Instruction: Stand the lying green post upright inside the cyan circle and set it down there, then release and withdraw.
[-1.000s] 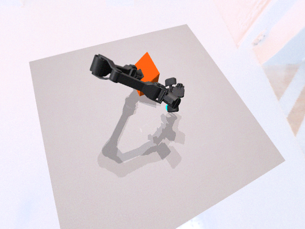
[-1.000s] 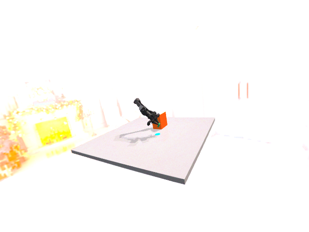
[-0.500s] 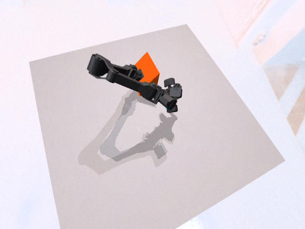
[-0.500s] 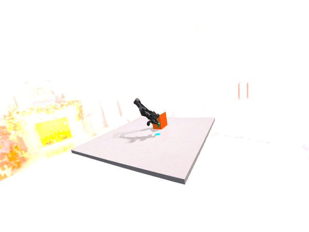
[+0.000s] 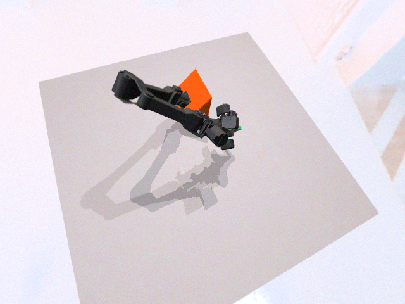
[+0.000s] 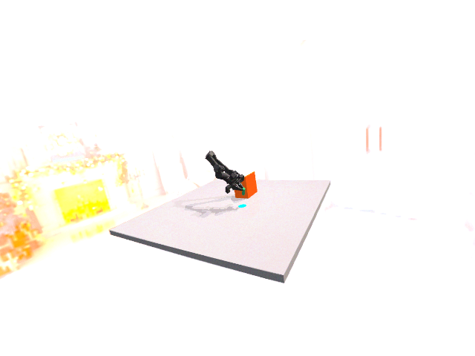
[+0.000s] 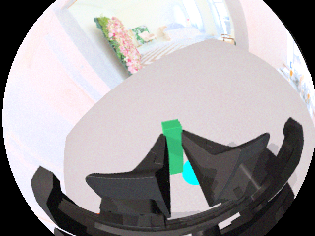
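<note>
The cyan circle lies 30 mm to the right of my gripper tip and 130 mm below it. Round my gripper tip: green post: 10 mm behind, 10 mm to the right, 20 mm below.
</note>
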